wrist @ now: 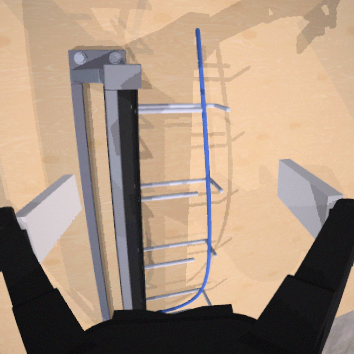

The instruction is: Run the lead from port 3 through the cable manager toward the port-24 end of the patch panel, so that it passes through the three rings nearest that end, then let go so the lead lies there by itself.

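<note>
The blue lead (206,145) runs along the outer ends of the cable manager's rings, then curves left near the bottom and passes behind the gripper body. Its free end shows at the top, beyond the top ring (170,108). It crosses that ring, the second ring (172,183) and the third ring (172,245) near their outer bends; whether it lies inside them is unclear. Another ring (172,295) shows at the bottom curve. The patch panel (114,175) stands left of the rings; its ports are hidden. My gripper (176,184) is open, fingers wide on both sides, apart from the lead.
A grey end bracket with two bolts (97,60) is at the upper left, joined to a long grey rail (87,175). The left finger is close beside this rail. The wooden table (270,125) carries shadows of the rings and arm.
</note>
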